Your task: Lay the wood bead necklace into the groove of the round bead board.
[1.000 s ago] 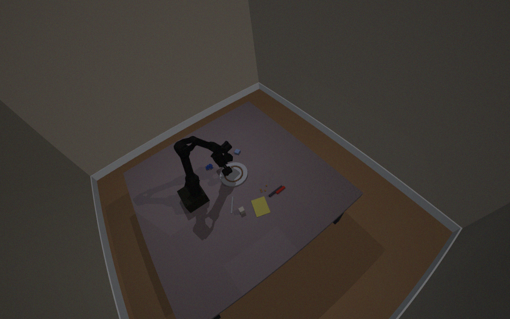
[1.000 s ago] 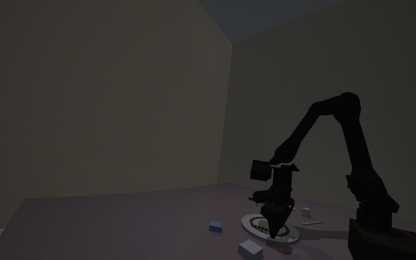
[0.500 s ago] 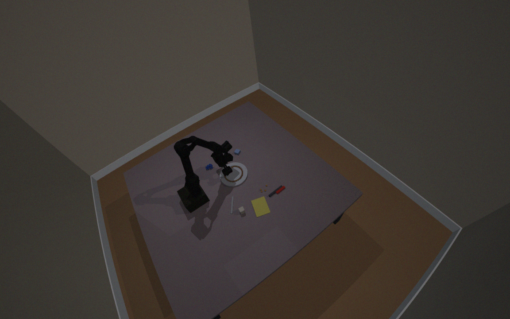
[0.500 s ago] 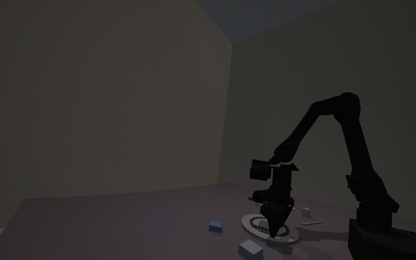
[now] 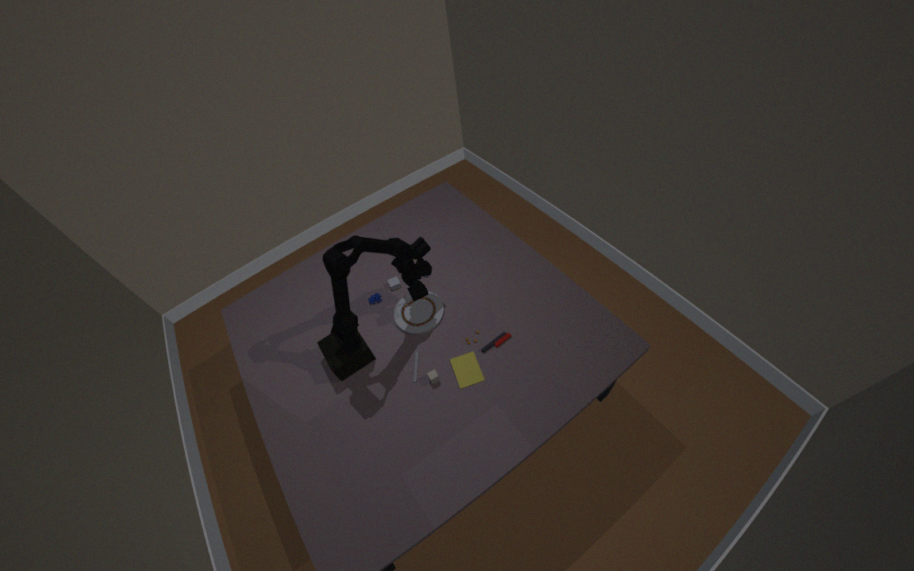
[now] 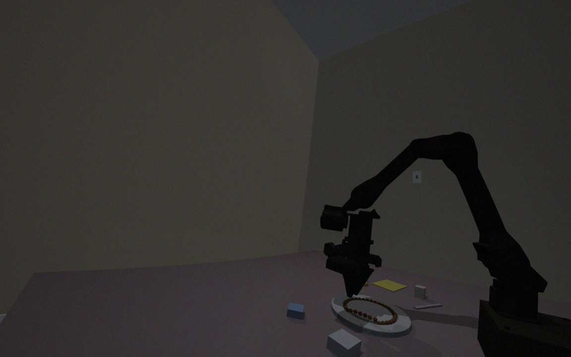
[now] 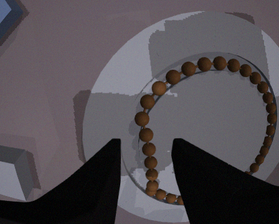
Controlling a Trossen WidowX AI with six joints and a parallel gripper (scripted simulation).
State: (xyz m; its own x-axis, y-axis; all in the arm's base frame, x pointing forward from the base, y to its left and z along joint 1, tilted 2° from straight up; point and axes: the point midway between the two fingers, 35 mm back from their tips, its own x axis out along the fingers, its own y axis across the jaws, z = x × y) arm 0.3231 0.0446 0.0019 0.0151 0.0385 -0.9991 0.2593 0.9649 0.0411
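Right now my gripper tip is 5 cm to the left of the round bead board, 4 cm past it and 4 cm above it. Round my gripper tip: grey block 14 cm to the left, 4 cm below, 3 cm behind; then blue block 11 cm ahead, 9 cm to the left, 4 cm below; then thin stick 23 cm to the right, 19 cm behind, 5 cm below.
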